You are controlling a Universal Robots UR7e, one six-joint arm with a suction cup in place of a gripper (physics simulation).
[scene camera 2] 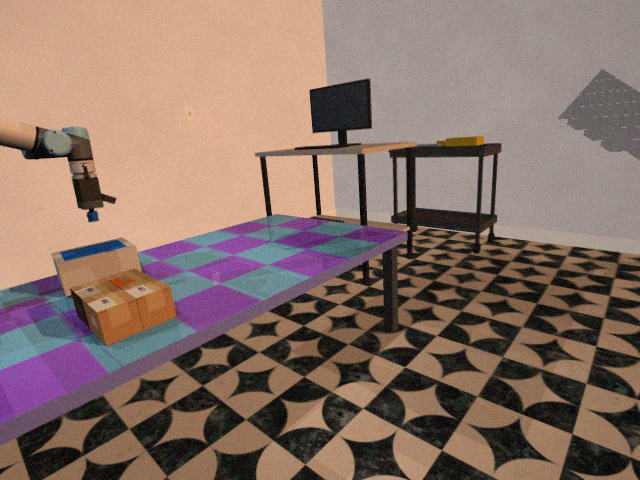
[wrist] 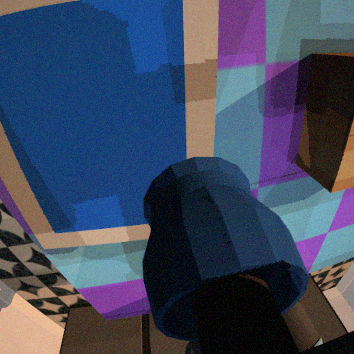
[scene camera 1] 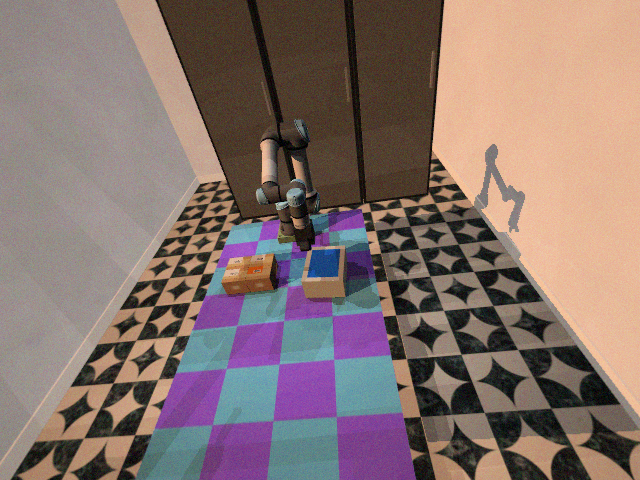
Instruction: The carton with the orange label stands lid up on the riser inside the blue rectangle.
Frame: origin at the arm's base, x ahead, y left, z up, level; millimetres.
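Seen in the pictures: hand, tool point: point(scene camera 2: 93, 221) point(wrist: 198, 206); arm's base, link origin: point(scene camera 1: 292, 228).
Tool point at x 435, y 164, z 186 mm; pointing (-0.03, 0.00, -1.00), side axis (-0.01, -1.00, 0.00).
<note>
Pixels of each thing's top centre, then the offset from my tool point to it. Level surfaces: height alone.
- carton with the orange label, top centre: point(scene camera 2: 127, 277) point(scene camera 1: 258, 272) dx -13, dy -290, dz -140 mm
- riser, top centre: point(wrist: 96, 141) point(scene camera 2: 93, 249) point(scene camera 1: 324, 262) dx -11, dy +61, dz -113 mm
- blue rectangle, top centre: point(wrist: 96, 141) point(scene camera 2: 93, 249) point(scene camera 1: 324, 262) dx -11, dy +61, dz -113 mm
- table, surface height: dz -233 mm
The carton with the orange label point(scene camera 1: 256, 269) point(scene camera 2: 124, 280) stands on the checkered table, label up, packed against cartons with white labels. The riser point(scene camera 1: 324, 288) point(scene camera 2: 100, 267) point(wrist: 200, 135) is a tan box beside the cartons, with a blue rectangle point(scene camera 1: 324, 262) point(scene camera 2: 93, 250) point(wrist: 100, 125) on its top. Nothing stands in the rectangle. My gripper, a blue suction cup point(scene camera 2: 93, 217) point(wrist: 215, 215), is open and holds nothing. It hangs above the riser's height; its tip is hard to make out in scene camera 1. Part of the carton group shows at the wrist view's right edge.
White-labelled cartons point(scene camera 1: 232, 272) point(scene camera 2: 104, 302) touch the orange-labelled one. A dark cabinet point(scene camera 1: 315, 103) stands behind the arm. Beyond the table point(scene camera 1: 307, 387) point(scene camera 2: 248, 268) stand a desk with a monitor point(scene camera 2: 341, 105) and a cart point(scene camera 2: 444, 150) carrying a yellow object point(scene camera 2: 465, 141).
</note>
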